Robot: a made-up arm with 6 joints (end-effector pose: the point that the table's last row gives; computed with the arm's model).
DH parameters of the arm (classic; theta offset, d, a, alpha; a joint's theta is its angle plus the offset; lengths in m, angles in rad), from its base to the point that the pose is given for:
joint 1: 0 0.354 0 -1.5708
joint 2: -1.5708 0 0.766 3.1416
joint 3: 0 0 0 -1.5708
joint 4: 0 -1.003 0 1.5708
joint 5: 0 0.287 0 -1.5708
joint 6: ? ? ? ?
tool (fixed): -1.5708 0 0 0
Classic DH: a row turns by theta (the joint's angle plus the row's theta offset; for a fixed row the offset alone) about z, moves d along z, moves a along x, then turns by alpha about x.
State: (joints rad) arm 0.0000 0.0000 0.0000 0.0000 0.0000 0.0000
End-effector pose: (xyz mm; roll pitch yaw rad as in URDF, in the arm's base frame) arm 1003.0 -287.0 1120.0 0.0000 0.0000 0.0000
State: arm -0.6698 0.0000 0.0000 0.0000 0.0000 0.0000
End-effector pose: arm 608.1 -847.7 1120.0 0.0000 0.0000 -0.6698
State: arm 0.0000 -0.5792 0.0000 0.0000 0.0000 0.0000
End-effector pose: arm 420.1 -287.0 1544.1 0.0000 -0.5792 0.0000
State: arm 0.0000 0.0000 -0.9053 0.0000 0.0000 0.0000
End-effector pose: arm 619.3 -287.0 331.0 0.0000 0.9053 0.0000
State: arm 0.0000 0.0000 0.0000 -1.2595 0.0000 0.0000
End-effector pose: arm 1003.0 -87.9 846.8 1.2595 0.0000 0.0000
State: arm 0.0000 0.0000 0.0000 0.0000 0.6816 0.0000
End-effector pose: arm 1003.0 -287.0 1120.0 0.0000 -0.6816 0.0000
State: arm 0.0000 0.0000 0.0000 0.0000 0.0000 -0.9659
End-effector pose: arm 1003.0 -287.0 1120.0 0.9659 0.0000 0.0000
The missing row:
joint 6: 1.5708 0 0 1.5708
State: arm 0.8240 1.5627 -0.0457 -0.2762 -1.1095 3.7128
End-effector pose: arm 644.2 289.5 -639.1 -0.5600 0.4251 -2.5890
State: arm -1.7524 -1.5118 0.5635 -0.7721 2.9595 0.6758
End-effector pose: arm -8.2 1093.7 1374.0 -1.7516 1.1775 -2.0884
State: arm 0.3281 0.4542 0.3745 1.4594 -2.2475 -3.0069
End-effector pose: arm 1296.4 407.6 1246.8 1.3042 0.0365 -1.9263
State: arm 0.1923 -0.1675 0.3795 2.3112 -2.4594 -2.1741
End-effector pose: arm 570.3 308.3 1811.9 1.4913 0.0405 -2.4647
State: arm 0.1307 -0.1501 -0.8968 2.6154 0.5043 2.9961
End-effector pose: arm 681.0 339.8 535.9 1.1634 1.1228 0.7254
